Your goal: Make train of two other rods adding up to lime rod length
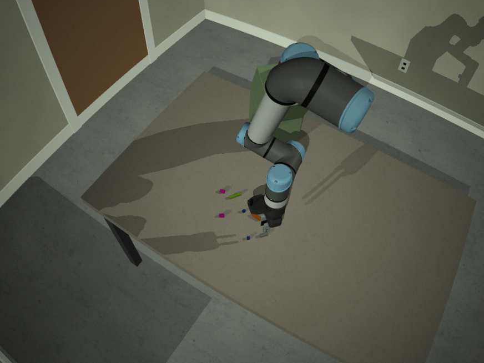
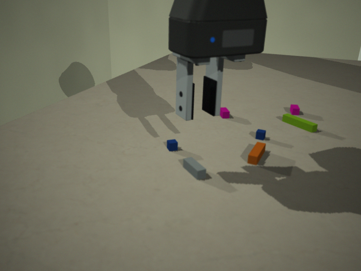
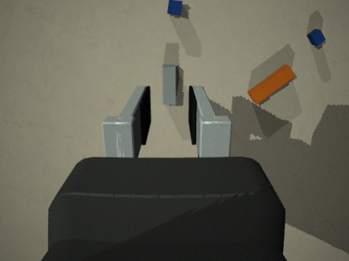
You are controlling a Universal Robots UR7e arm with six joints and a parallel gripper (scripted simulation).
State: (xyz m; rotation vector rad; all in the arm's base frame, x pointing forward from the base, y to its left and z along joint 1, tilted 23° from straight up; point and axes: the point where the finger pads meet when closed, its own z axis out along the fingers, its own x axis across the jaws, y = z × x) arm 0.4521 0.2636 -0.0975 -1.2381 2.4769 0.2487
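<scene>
My gripper is now 8 cm above the grey rod. Also, from my hand: lime rod: 7 cm behind, 19 cm to the right, 8 cm below; then orange rod: 4 cm behind, 7 cm to the right, 8 cm below.
</scene>
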